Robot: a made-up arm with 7 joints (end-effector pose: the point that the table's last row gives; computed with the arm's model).
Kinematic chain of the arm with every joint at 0, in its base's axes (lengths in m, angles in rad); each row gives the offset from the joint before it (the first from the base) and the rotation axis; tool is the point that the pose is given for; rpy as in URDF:
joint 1: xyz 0 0 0.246 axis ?
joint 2: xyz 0 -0.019 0.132 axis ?
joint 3: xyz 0 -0.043 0.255 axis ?
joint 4: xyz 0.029 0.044 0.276 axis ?
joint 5: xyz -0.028 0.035 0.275 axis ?
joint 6: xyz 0 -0.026 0.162 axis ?
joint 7: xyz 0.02 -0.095 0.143 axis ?
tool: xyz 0 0 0 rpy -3.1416 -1.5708 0
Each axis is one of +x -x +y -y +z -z.
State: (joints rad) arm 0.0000 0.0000 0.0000 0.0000 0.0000 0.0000 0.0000
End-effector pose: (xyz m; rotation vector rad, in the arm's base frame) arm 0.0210 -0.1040 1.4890 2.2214 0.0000 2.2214
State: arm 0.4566 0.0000 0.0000 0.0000 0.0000 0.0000 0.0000
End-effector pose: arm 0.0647 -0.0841 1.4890 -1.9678 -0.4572 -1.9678
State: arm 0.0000 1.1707 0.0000 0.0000 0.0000 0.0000 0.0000
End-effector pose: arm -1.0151 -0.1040 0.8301 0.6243 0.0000 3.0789
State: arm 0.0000 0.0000 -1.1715 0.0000 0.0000 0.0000 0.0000
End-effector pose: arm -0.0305 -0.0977 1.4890 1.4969 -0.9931 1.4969
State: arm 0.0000 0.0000 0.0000 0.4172 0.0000 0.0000 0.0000
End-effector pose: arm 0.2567 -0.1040 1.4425 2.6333 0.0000 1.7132
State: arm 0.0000 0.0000 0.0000 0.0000 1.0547 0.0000 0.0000
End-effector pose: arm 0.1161 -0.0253 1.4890 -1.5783 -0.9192 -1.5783
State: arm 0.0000 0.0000 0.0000 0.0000 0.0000 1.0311 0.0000
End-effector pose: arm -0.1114 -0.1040 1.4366 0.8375 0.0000 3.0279
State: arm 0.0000 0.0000 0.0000 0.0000 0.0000 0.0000 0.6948
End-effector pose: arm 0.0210 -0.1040 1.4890 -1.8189 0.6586 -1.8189
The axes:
joint 1: +z
joint 2: -y
joint 3: +z
joint 4: +y
joint 5: +z
joint 6: -y
joint 7: +x

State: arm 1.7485 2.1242 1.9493 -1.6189 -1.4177 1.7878 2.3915
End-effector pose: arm 0.5369 -0.1744 0.1604 -1.9530 -0.2180 -2.3542
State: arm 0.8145 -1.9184 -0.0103 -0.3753 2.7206 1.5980 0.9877
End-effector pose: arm 0.5992 0.7353 0.0288 -0.2082 1.6585 1.0568
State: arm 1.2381 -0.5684 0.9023 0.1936 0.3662 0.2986 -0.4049
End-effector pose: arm 0.2091 0.6586 1.2431 -0.6924 -1.4981 -0.3517
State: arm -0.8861 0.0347 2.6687 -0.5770 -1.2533 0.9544 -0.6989
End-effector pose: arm -0.1191 -0.4465 1.2723 0.9623 -0.2479 2.9777
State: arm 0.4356 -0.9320 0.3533 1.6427 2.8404 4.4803 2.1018
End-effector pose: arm 0.4956 0.5657 0.4976 -0.5981 -1.1247 2.6848
